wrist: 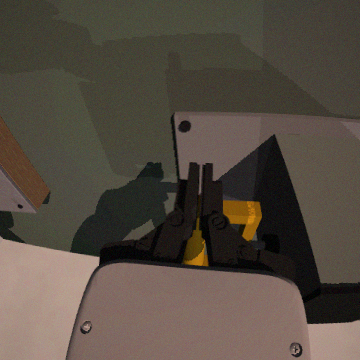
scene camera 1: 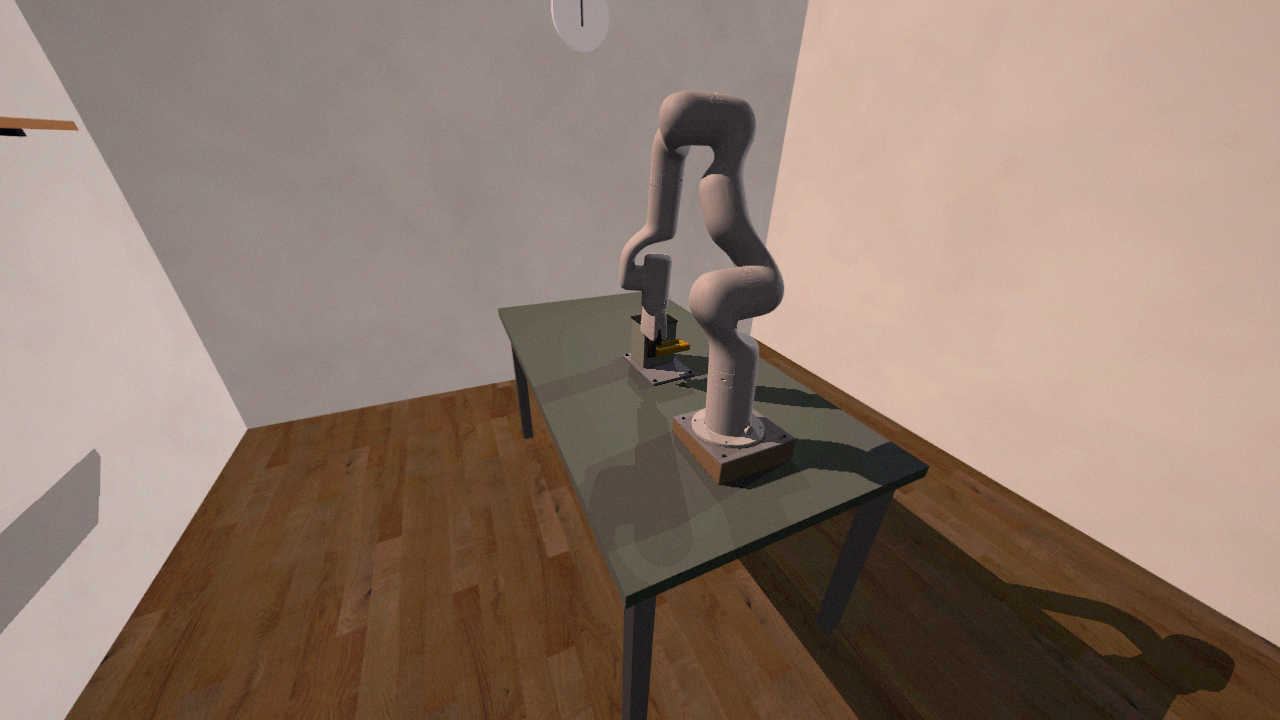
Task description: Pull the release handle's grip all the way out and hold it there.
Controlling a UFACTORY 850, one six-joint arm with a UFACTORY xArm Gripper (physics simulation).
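The yellow release handle [scene camera 1: 673,347] [wrist: 242,211] stands out from the side of a grey-green housing [scene camera 1: 640,341] [wrist: 315,200]. In the wrist view, part of its grip shows low between the dark finger links, and an arm of the handle shows right of the fingers. The fingers hide the rest. My gripper [scene camera 1: 655,345] [wrist: 200,175] is shut, its fingertips almost together, pointing down at the handle. The grip is not clamped between the fingertips. How far the grip is pulled out I cannot tell.
The housing stands on a pale base plate [scene camera 1: 659,375] [wrist: 215,135] with dark bolts, on the green table [scene camera 1: 572,394] [wrist: 130,100]. The robot's wooden base block [scene camera 1: 756,463] [wrist: 22,165] is nearer the front of the table. Arm shadows lie across the table top.
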